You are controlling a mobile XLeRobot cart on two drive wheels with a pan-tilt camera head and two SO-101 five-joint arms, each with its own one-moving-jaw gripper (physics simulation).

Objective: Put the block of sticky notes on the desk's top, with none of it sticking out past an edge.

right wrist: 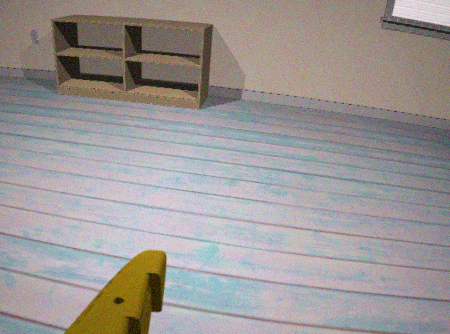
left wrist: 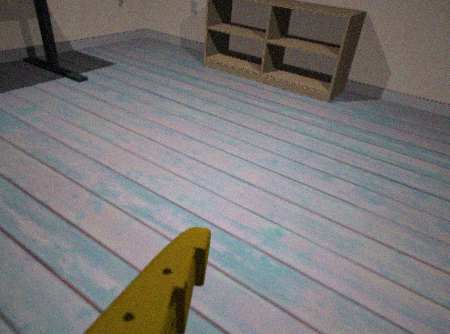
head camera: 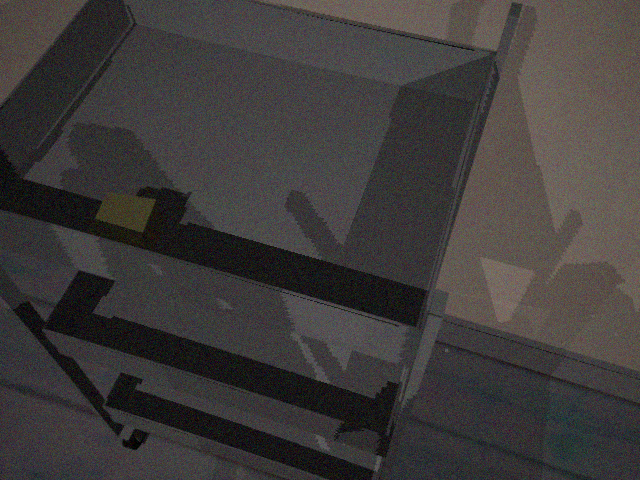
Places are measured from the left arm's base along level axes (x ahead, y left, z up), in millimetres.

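Where they show: left end effector, tool point: (left wrist: 208,249); right end effector, tool point: (right wrist: 164,273).
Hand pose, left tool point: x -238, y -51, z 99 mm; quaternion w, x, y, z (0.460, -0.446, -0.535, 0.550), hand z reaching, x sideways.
After its pixels a point has its place.
My left gripper (left wrist: 200,240) shows one yellow notched jaw at the bottom of the left wrist view; it is fully open and empty. My right gripper (right wrist: 157,260) looks the same at the bottom of the right wrist view, fully open and empty. A black upright leg (left wrist: 46,37) {x -2385, y -2002, z -517 mm} on a flat foot stands at the left wrist view's upper left and looks like part of the desk; the desk's top cannot be made out. A dim yellow square piece with a black part beside it overlaps the cart's front wall in the head view; it looks like a robot arm part. I cannot make out the sticky notes.
A grey three-tier cart (head camera: 310,273) {x 362, y -138, z -112 mm} stands close by against the wall in the head view, with arm shadows across its top tray. A low wooden shelf unit (left wrist: 345,55) {x -2878, y 167, z -442 mm} (right wrist: 205,70) {x -2918, y 181, z -502 mm} stands by the far wall. A window (right wrist: 420,29) {x -2603, y 1814, z 15 mm} is at the right wrist view's upper right.
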